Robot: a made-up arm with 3 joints. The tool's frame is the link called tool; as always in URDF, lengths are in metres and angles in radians. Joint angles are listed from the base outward. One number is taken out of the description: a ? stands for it. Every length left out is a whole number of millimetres.
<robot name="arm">
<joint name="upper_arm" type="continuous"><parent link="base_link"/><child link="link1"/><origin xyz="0.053 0.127 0.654" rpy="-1.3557 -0.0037 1.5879"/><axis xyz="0 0 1"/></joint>
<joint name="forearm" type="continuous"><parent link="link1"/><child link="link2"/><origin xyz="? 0.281 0" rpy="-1.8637 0.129 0.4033"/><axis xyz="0 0 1"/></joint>
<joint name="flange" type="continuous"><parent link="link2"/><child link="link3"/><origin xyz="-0.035 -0.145 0" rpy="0.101 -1.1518 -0.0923"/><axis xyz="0 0 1"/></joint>
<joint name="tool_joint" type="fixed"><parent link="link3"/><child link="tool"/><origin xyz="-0.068 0.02 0" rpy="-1.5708 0 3.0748"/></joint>
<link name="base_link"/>
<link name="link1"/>
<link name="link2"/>
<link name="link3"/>
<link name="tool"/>
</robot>
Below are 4 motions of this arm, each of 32 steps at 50 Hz.
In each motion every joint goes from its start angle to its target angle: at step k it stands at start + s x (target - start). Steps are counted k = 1, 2, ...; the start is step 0. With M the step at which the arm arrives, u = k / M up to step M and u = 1 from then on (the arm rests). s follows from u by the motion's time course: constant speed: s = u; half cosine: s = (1 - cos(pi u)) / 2; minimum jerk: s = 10 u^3 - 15 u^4 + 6 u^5.
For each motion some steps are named. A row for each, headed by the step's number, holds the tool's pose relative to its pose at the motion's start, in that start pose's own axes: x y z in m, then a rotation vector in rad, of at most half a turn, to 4 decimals.
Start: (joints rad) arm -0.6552 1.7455 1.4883
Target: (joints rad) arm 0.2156 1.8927 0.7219
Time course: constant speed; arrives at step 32
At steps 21, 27, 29, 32:
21: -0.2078 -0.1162 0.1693 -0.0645 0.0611 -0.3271
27: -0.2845 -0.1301 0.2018 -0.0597 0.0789 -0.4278
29: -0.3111 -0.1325 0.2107 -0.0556 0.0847 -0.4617
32: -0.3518 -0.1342 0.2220 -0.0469 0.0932 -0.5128

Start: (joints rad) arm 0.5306 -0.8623 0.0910
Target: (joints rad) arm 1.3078 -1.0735 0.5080
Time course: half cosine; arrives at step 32
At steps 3, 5, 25, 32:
3: -0.0023 -0.0025 0.0022 0.0041 0.0044 0.0122
5: -0.0062 -0.0070 0.0060 0.0115 0.0121 0.0333
25: -0.0408 -0.1172 0.0979 0.2226 0.2267 0.4241
32: -0.0378 -0.1326 0.1100 0.2557 0.2630 0.4658

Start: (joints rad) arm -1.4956 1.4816 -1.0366
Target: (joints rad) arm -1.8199 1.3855 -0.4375
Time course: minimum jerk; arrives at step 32
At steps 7, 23, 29, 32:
7: 0.0008 0.0057 0.0115 -0.0051 -0.0230 -0.0075
23: 0.0237 0.0716 0.1306 -0.0714 -0.2698 -0.0788
29: 0.0300 0.0833 0.1495 -0.0846 -0.3111 -0.0890
32: 0.0303 0.0839 0.1505 -0.0853 -0.3133 -0.0895

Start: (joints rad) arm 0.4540 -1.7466 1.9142
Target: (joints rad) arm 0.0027 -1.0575 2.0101
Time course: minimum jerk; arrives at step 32
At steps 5, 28, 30, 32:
5: -0.0011 0.0042 0.0006 0.0041 -0.0245 0.0166
28: -0.0936 0.1389 0.0055 0.0234 -0.7930 0.5778
30: -0.0957 0.1408 0.0050 0.0221 -0.8036 0.5865
32: -0.0960 0.1411 0.0049 0.0218 -0.8053 0.5879

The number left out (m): 0.239
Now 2 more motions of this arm.
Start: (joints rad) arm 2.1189 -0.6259 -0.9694
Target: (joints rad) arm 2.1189 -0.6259 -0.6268
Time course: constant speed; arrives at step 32
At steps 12, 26, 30, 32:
12: 0.0014 0.0000 0.0090 0.0000 -0.1285 0.0000
26: 0.0016 0.0000 0.0196 0.0000 -0.2784 0.0000
30: 0.0013 0.0000 0.0226 0.0000 -0.3212 0.0000
32: 0.0012 0.0000 0.0241 0.0000 -0.3426 0.0000

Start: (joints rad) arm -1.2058 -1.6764 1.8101
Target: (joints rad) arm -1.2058 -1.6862 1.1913
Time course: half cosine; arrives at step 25
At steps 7, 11, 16, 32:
7: -0.0023 -0.0003 -0.0078 -0.0001 0.1129 -0.0016
11: -0.0062 -0.0008 -0.0170 0.0000 0.2530 -0.0036
16: -0.0136 -0.0013 -0.0286 0.0006 0.4440 -0.0064
32: -0.0224 -0.0018 -0.0380 0.0016 0.6228 -0.0090

